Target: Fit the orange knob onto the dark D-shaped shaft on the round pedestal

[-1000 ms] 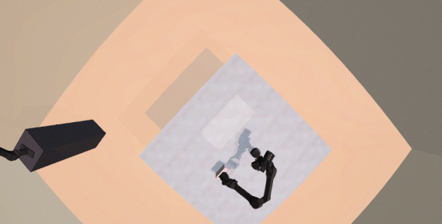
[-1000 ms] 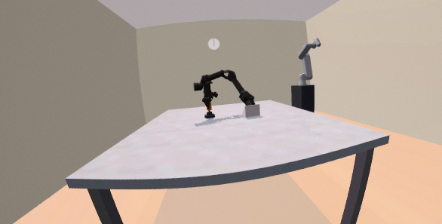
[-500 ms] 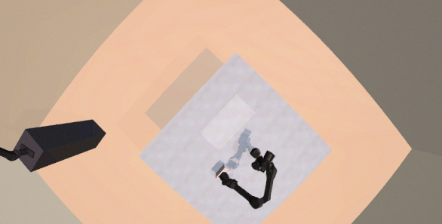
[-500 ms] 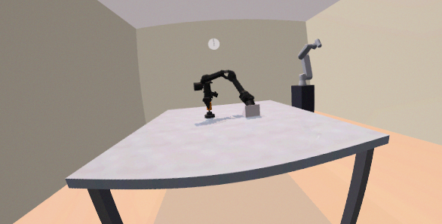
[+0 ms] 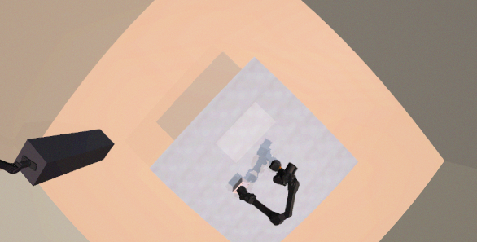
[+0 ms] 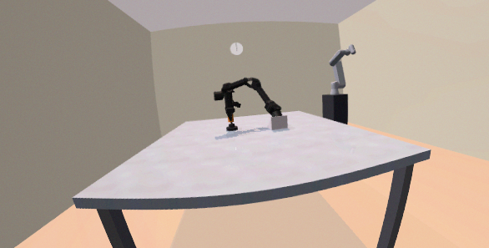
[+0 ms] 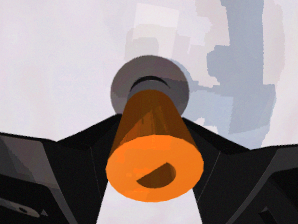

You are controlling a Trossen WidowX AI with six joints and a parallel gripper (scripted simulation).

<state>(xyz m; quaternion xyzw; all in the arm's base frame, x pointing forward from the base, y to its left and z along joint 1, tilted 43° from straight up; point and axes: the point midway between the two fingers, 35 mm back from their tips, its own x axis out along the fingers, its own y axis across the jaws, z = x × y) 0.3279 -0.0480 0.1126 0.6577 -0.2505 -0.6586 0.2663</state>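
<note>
The orange knob lies 2 cm above my gripper tip. The rest, counted from my gripper tip: round dark pedestal (4 cm below).
</note>
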